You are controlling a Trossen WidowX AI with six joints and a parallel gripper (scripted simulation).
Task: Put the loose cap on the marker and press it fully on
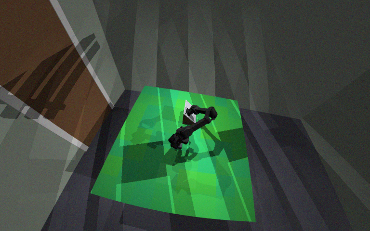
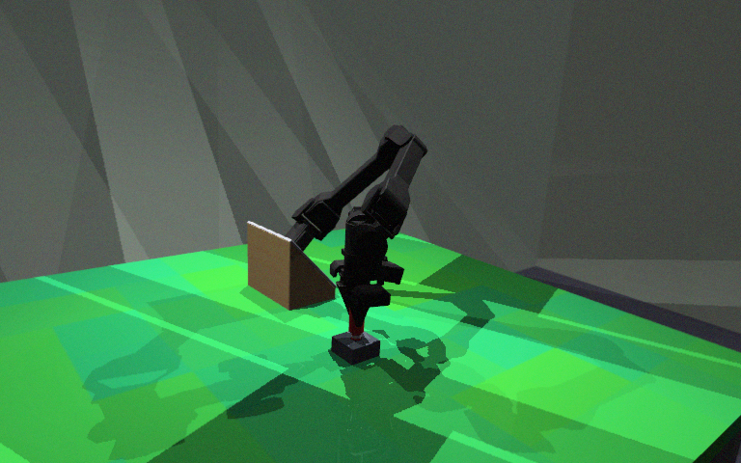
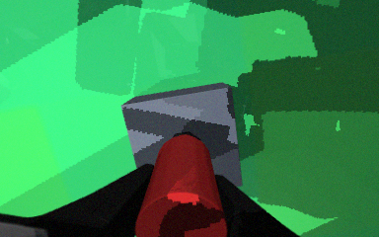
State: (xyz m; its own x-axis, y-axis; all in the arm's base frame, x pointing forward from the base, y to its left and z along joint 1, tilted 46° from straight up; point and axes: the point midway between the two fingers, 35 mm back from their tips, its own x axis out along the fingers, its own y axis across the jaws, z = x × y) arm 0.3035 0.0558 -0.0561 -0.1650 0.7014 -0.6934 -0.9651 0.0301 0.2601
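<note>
Now: the red cap 1 cm above my gripper tip.
</note>
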